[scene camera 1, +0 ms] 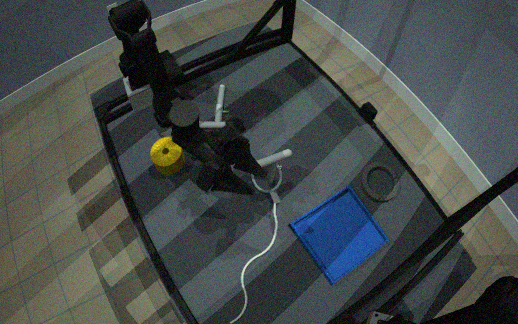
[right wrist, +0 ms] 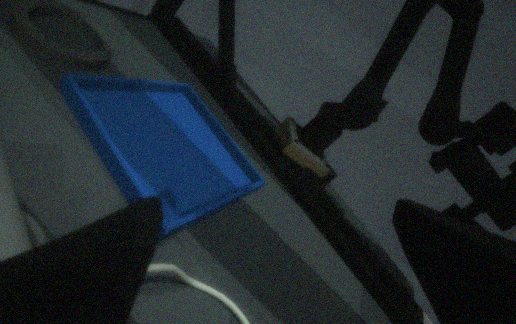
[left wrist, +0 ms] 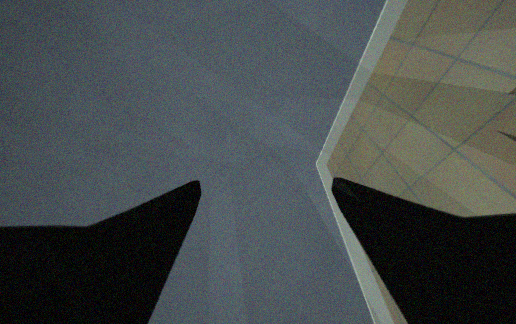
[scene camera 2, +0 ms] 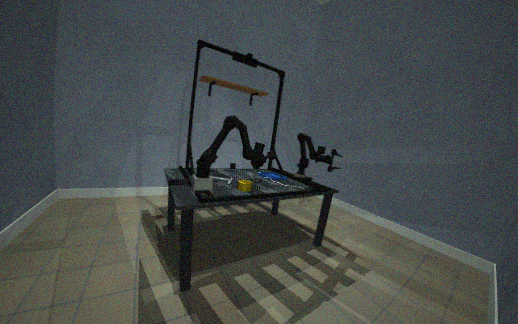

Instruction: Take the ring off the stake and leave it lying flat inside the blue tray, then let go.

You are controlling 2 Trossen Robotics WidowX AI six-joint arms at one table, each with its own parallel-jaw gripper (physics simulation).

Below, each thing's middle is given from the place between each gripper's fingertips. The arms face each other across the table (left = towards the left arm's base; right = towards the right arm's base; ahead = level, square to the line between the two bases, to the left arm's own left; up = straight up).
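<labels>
My left gripper is 490 mm beyond the blue tray (scene camera 1: 339, 234), 270 mm to the left of it and 220 mm higher than it. As for the yellow spool (scene camera 1: 168, 158), you'd find it 740 mm to the right of that same left gripper, 300 mm behind it and 200 mm below it.
From my right hand, the yellow spool is 8 cm ahead, 27 cm to the right and 14 cm below, while the blue tray is 11 cm behind, 19 cm to the left and 15 cm below. Going by its middle, the tray is nearer to my right hand than to my left gripper.
</labels>
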